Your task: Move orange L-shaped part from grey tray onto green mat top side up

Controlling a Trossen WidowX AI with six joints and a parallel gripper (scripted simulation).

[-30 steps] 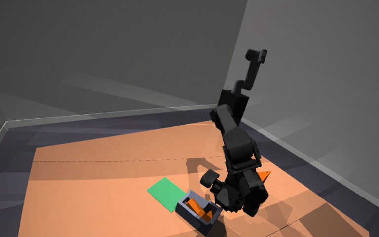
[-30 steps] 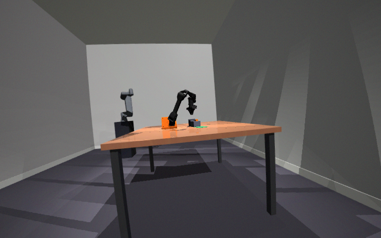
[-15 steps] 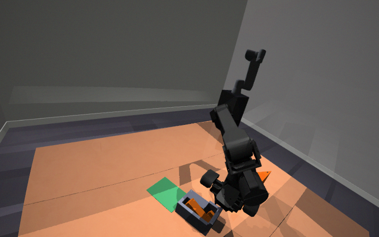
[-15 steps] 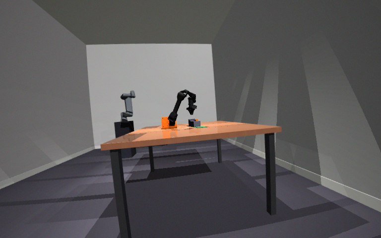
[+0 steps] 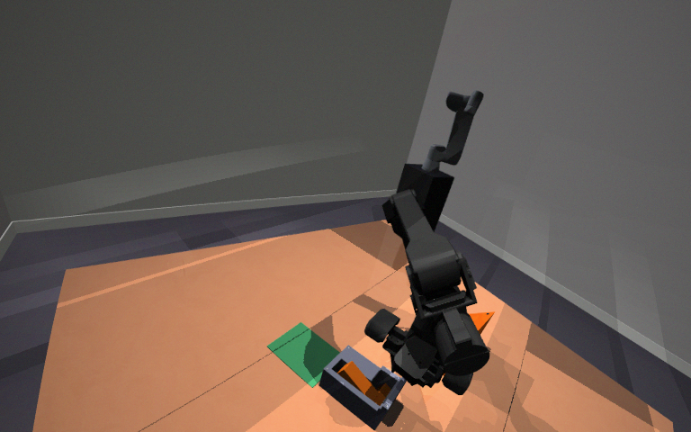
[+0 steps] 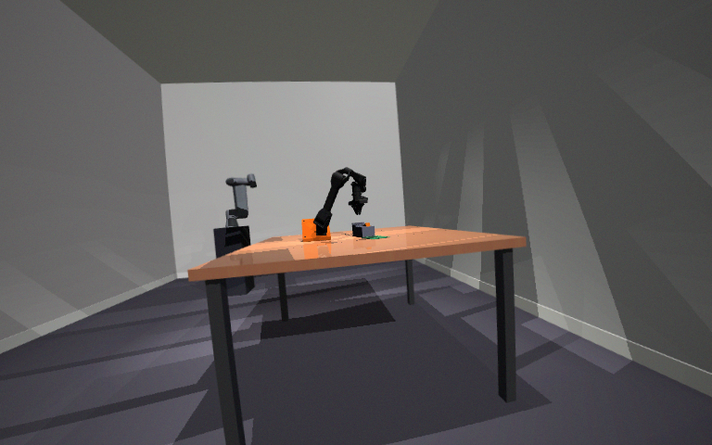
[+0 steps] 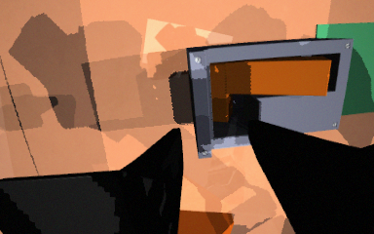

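Now: gripper tip 1 cm short of the orange l-shaped part, 5 cm to the left of it and 10 cm above it. From my gripper tip the other things lie so: green mat: 6 cm ahead, 21 cm to the right, 16 cm below.
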